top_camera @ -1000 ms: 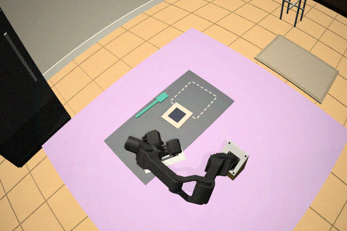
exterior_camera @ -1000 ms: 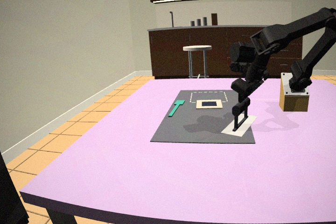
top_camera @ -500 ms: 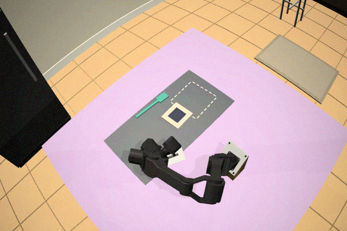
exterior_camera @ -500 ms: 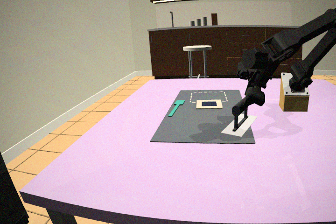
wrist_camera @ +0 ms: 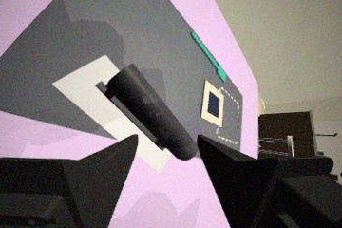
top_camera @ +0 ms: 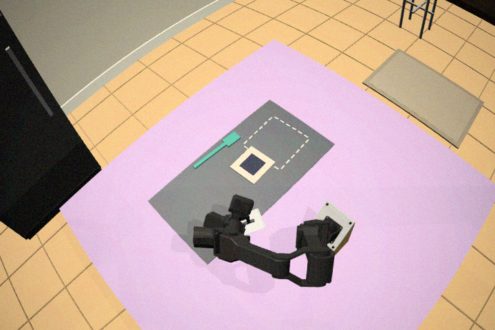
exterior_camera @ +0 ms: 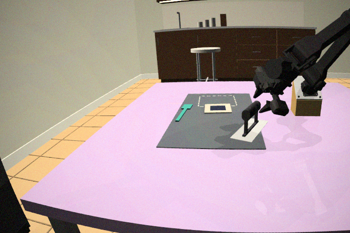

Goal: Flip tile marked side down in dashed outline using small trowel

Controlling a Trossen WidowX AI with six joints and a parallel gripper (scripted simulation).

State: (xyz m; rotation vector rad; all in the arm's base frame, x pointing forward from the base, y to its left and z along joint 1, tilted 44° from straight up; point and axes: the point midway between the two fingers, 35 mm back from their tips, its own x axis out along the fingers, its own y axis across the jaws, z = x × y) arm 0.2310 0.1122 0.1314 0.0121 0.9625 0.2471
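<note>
Right now the grey mat is 15 cm ahead of my gripper tip, 16 cm to the right of it and 11 cm below it. Also, from my gripper tip: teal trowel: 29 cm ahead, 19 cm to the right, 8 cm below; tile: 14 cm ahead, 21 cm to the right, 8 cm below.
</note>
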